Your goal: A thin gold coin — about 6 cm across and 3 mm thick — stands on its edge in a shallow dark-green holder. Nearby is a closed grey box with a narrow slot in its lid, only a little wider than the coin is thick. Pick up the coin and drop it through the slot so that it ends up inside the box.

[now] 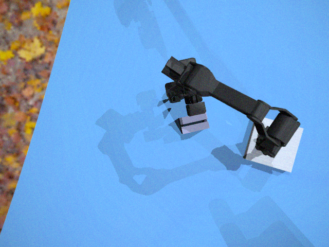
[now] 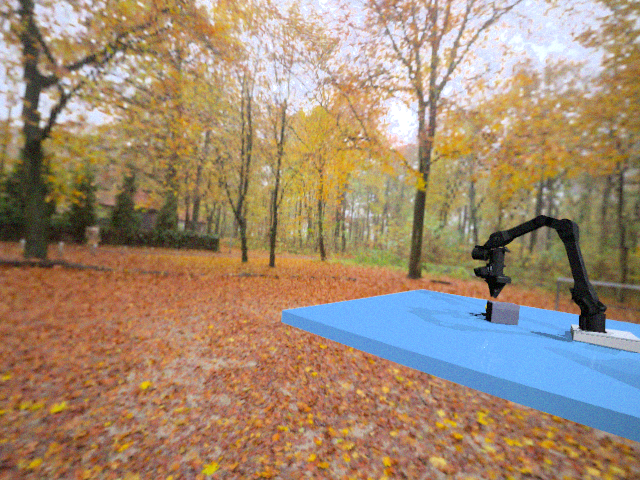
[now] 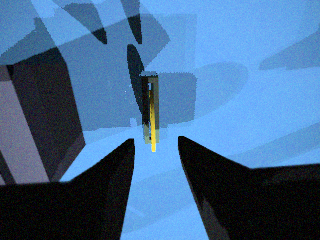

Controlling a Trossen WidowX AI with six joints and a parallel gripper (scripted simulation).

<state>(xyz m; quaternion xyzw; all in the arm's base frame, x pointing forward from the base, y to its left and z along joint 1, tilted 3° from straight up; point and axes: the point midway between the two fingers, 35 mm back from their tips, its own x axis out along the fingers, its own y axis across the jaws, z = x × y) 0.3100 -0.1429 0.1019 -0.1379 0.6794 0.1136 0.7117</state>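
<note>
Now: gripper tip 50 mm above the gold coin.
</note>
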